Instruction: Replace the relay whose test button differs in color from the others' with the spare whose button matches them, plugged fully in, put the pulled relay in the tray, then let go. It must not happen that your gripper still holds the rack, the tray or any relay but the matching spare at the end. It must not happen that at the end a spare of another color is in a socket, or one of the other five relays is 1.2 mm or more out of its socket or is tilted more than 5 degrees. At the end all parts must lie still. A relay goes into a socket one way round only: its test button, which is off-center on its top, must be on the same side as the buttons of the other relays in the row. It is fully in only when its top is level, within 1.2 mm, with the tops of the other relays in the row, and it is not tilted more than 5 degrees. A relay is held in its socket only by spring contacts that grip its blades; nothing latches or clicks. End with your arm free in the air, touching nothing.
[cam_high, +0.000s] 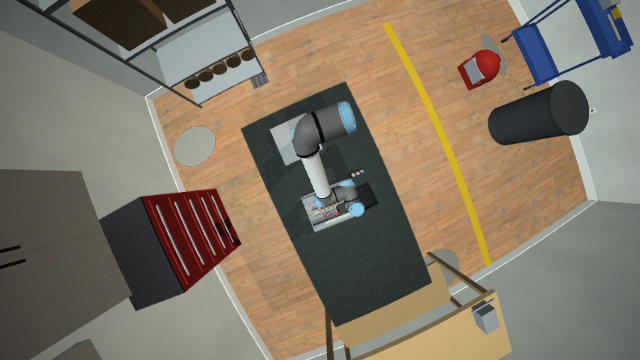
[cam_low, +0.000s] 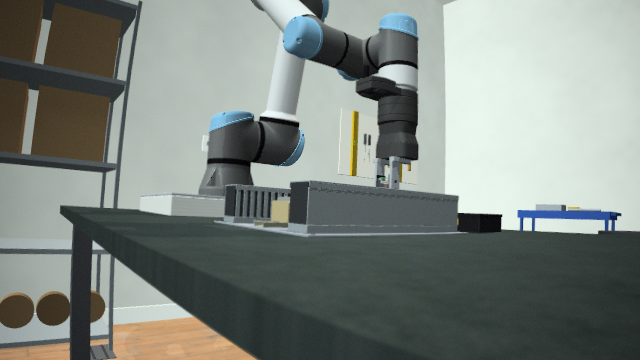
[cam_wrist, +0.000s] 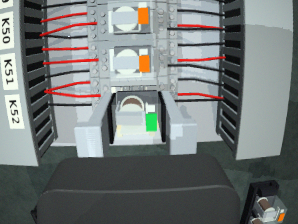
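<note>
My gripper is now 170 mm to the right of the tray, 60 mm above it and 10 mm short of it. Also, from my hand: panel: 100 mm to the right, 80 mm below, 20 mm ahead; white relay: 10 mm below.
</note>
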